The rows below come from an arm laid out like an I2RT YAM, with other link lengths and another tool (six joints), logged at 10 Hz.
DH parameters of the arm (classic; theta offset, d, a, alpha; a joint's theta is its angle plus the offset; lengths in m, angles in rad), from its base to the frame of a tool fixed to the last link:
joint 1: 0 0.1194 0.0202 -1.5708
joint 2: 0 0 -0.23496 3.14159
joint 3: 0.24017 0 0.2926 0
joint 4: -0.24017 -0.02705 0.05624 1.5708
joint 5: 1.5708 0.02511 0 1.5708
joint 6: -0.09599 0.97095 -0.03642 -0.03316
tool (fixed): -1.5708 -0.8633 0 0
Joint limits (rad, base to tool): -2.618..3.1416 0..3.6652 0..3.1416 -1.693..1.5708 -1.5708..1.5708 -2.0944..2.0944
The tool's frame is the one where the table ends.
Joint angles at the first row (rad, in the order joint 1, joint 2, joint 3, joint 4, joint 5, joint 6):
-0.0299, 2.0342, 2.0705, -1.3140, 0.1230, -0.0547
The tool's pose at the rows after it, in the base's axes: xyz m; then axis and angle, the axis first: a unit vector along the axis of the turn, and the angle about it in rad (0 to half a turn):
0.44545 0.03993 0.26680 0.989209 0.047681 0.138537 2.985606
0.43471 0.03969 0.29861 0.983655 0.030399 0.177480 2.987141
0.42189 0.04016 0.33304 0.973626 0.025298 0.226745 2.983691
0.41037 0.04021 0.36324 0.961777 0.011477 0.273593 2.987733
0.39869 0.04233 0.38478 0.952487 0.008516 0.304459 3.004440
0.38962 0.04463 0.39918 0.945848 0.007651 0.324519 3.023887
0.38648 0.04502 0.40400 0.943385 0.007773 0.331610 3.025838
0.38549 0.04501 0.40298 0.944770 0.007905 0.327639 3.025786
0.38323 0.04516 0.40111 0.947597 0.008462 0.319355 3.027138
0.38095 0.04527 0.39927 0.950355 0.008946 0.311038 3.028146
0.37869 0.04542 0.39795 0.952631 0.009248 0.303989 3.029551
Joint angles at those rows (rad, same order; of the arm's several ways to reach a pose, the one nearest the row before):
-0.0300, 1.9869, 2.0704, -1.3308, 0.1276, -0.0540
-0.0299, 1.9125, 2.0704, -1.3285, 0.1265, -0.0242
-0.0300, 1.8317, 2.0705, -1.3090, 0.1249, -0.0208
-0.0300, 1.7622, 2.0704, -1.2835, 0.1226, 0.0017
-0.0299, 1.7103, 2.0705, -1.2724, 0.1051, 0.0097
-0.0300, 1.6749, 2.0705, -1.2671, 0.0853, 0.0166
-0.0300, 1.6627, 2.0705, -1.2644, 0.0826, 0.0166
-0.0300, 1.6627, 2.0701, -1.2724, 0.0830, 0.0166
-0.0300, 1.6626, 2.0701, -1.2900, 0.0822, 0.0166
-0.0300, 1.6627, 2.0701, -1.3075, 0.0818, 0.0166
-0.0299, 1.6619, 2.0701, -1.3231, 0.0811, 0.0170

